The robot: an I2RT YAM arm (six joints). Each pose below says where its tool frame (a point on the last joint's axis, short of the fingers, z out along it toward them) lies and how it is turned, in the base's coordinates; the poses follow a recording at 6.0 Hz.
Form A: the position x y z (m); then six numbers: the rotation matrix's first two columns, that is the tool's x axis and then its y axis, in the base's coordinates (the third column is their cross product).
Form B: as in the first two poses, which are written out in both.
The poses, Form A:
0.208 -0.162 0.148 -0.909 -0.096 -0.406 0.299 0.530 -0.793
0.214 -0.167 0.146 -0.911 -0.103 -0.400 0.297 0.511 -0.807
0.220 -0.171 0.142 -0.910 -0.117 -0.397 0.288 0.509 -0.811
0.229 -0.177 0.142 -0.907 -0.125 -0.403 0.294 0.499 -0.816
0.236 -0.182 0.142 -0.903 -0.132 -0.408 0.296 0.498 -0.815
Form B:
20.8 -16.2 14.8; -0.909 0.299 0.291; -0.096 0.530 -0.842; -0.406 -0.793 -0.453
21.4 -16.7 14.6; -0.911 0.297 0.288; -0.103 0.511 -0.854; -0.400 -0.807 -0.435
22.0 -17.1 14.2; -0.910 0.288 0.297; -0.117 0.509 -0.852; -0.397 -0.811 -0.429
22.9 -17.7 14.2; -0.907 0.294 0.303; -0.125 0.499 -0.859; -0.403 -0.816 -0.416
23.6 -18.2 14.2; -0.903 0.296 0.311; -0.132 0.498 -0.857; -0.408 -0.815 -0.411

